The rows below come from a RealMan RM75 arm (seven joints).
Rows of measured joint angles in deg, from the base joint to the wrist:
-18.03 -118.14 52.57 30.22 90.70 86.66 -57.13
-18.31 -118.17 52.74 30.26 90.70 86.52 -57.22
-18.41 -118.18 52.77 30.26 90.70 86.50 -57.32
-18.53 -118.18 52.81 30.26 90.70 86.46 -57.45
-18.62 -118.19 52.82 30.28 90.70 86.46 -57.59
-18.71 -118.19 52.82 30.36 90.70 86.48 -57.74
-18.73 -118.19 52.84 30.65 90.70 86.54 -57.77
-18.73 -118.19 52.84 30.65 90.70 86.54 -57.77
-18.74 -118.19 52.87 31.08 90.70 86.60 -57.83
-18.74 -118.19 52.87 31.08 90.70 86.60 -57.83
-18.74 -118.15 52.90 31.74 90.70 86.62 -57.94
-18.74 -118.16 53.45 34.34 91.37 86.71 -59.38
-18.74 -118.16 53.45 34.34 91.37 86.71 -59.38
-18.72 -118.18 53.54 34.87 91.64 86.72 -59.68
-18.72 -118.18 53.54 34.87 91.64 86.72 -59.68
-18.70 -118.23 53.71 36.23 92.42 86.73 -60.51
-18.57 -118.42 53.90 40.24 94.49 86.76 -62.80
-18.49 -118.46 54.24 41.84 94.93 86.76 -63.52
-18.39 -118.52 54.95 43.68 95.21 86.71 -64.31
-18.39 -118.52 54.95 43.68 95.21 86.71 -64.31
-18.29 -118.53 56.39 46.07 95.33 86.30 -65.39
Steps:
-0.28 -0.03 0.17 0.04 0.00 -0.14 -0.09
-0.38 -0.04 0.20 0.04 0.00 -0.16 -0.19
-0.50 -0.04 0.24 0.04 0.00 -0.20 -0.32
-0.59 -0.05 0.25 0.06 0.00 -0.20 -0.46
-0.68 -0.05 0.25 0.14 0.00 -0.18 -0.61
-0.70 -0.05 0.27 0.43 0.00 -0.12 -0.64
-0.70 -0.05 0.27 0.43 0.00 -0.12 -0.64
-0.71 -0.05 0.30 0.86 0.00 -0.06 -0.70
-0.71 -0.05 0.30 0.86 0.00 -0.06 -0.70
-0.71 -0.01 0.33 1.52 0.00 -0.04 -0.81
-0.71 -0.02 0.88 4.12 0.67 0.05 -2.25
-0.71 -0.02 0.88 4.12 0.67 0.05 -2.25
-0.69 -0.04 0.97 4.65 0.94 0.06 -2.55
-0.69 -0.04 0.97 4.65 0.94 0.06 -2.55
-0.67 -0.09 1.14 6.01 1.72 0.07 -3.38
-0.54 -0.28 1.33 10.02 3.79 0.10 -5.67
-0.46 -0.32 1.67 11.62 4.23 0.10 -6.39
-0.36 -0.38 2.38 13.46 4.51 0.05 -7.18
-0.36 -0.38 2.38 13.46 4.51 0.05 -7.18
-0.26 -0.39 3.82 15.85 4.63 -0.36 -8.26

